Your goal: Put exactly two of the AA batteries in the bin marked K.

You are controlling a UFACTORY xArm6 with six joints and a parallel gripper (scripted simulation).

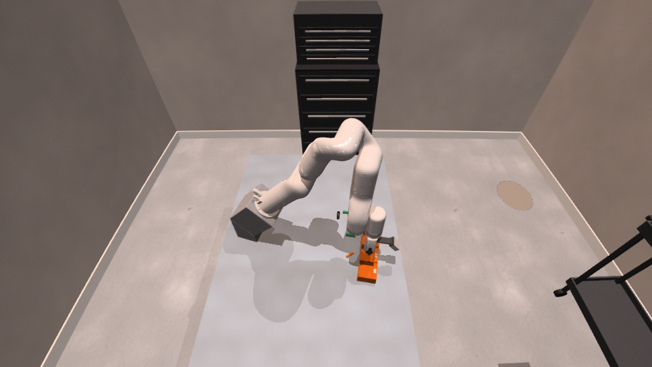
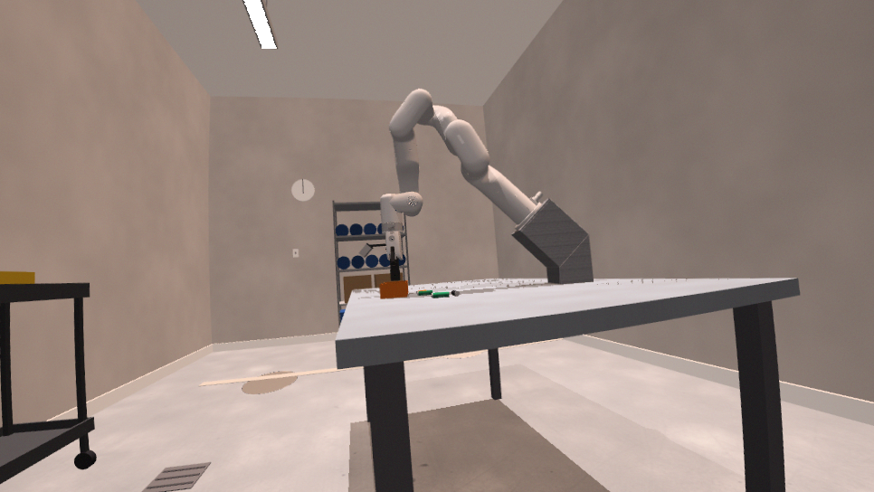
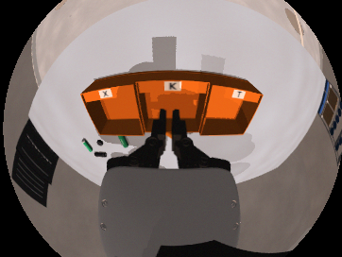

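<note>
Right now my hand is 50 mm above the orange bin row. Also, from my hand: dark AA battery (170 mm behind, 230 mm to the left, 60 mm below); small orange piece (90 mm behind, 70 mm below).
</note>
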